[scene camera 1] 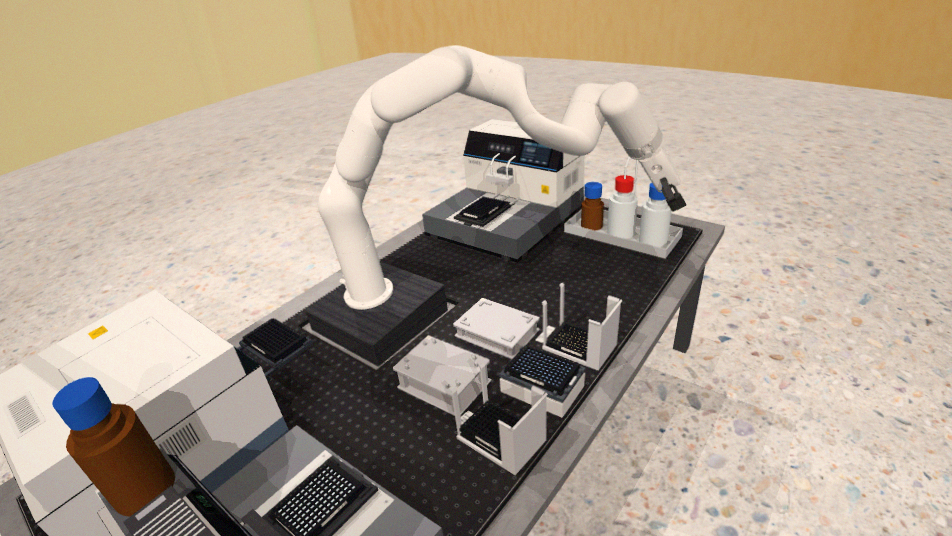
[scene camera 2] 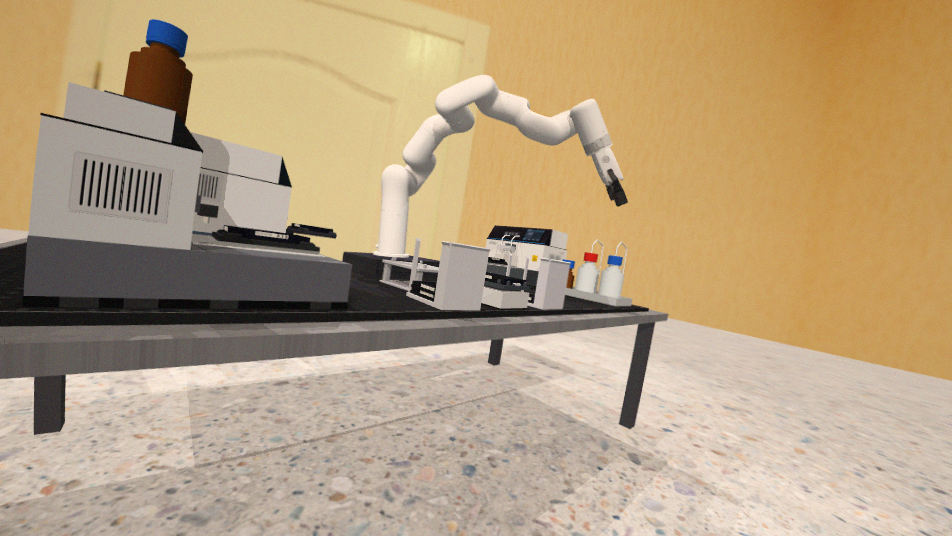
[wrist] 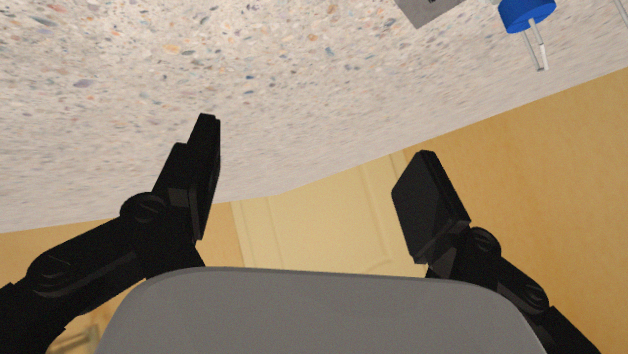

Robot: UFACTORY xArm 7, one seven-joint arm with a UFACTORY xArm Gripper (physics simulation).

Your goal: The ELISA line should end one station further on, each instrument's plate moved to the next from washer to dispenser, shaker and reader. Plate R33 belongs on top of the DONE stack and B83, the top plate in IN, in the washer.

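Frame: origin at the arm's base, x ahead, y left, z up, level; centimetres.
Seen in the pictures: gripper, fingertip midpoint: [scene camera 1: 672,192] [scene camera 2: 619,201] [wrist: 317,158]; arm's base at its link origin: [scene camera 1: 369,293] [scene camera 2: 391,255].
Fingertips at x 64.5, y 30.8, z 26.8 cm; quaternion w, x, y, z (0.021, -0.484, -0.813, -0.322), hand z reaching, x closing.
Observation:
Pixels of each thing's top centre, then the offset from my fingertips to it. "spot": a spot on its surface instead.
- black plate at its top centre: [scene camera 1: 482,206] dx -59.9, dy +16.6, dz -22.2 cm
- white-welled plate at its top centre: [scene camera 1: 316,497] [scene camera 2: 267,231] dx -28.7, dy -80.7, dz -22.9 cm
- dark plate at its top centre: [scene camera 1: 273,336] [scene camera 2: 312,226] dx -65.2, dy -59.2, dz -20.6 cm
- blue-welled plate at its top centre: [scene camera 1: 542,365] [scene camera 2: 495,275] dx -13.5, dy -34.8, dz -25.7 cm
- far rack at a spot on its surface: [scene camera 1: 604,336] [scene camera 2: 551,277] spot: dx -5.4, dy -22.3, dz -24.4 cm
- plate with yellowish wells, top centre: [scene camera 1: 579,339] dx -12.2, dy -18.9, dz -30.4 cm
- tray at a spot on its surface: [scene camera 1: 659,249] spot: dx -7.4, dy +27.3, dz -30.1 cm
- large brown bottle at a spot on its surface: [scene camera 1: 119,459] [scene camera 2: 157,69] spot: dx -36.3, dy -98.2, dz +0.2 cm
My gripper [scene camera 1: 674,196] [scene camera 2: 618,193] [wrist: 317,158] is open and empty, high by the bottles at the table's far end. A black plate [scene camera 1: 482,211] lies on the far instrument's carrier. A white-welled plate [scene camera 1: 324,498] is on the near instrument. A dark plate [scene camera 1: 273,338] is on the tray beside the white box instrument. A blue-welled plate [scene camera 1: 542,368] sits on a low white block. The near rack [scene camera 1: 524,436] [scene camera 2: 461,276] holds black plates [scene camera 1: 488,426] [scene camera 2: 425,290]; the far rack [scene camera 1: 604,336] [scene camera 2: 552,284] holds a plate with yellowish wells [scene camera 1: 567,339]. Plate and station labels are unreadable.
A tray [scene camera 1: 659,249] holds a brown bottle [scene camera 1: 592,211] and two white bottles with tubes. Two low pale stands [scene camera 1: 496,322] [scene camera 1: 439,366] are near the racks. A large brown bottle [scene camera 1: 119,459] [scene camera 2: 158,79] stands on the near instrument. The arm arches above the table.

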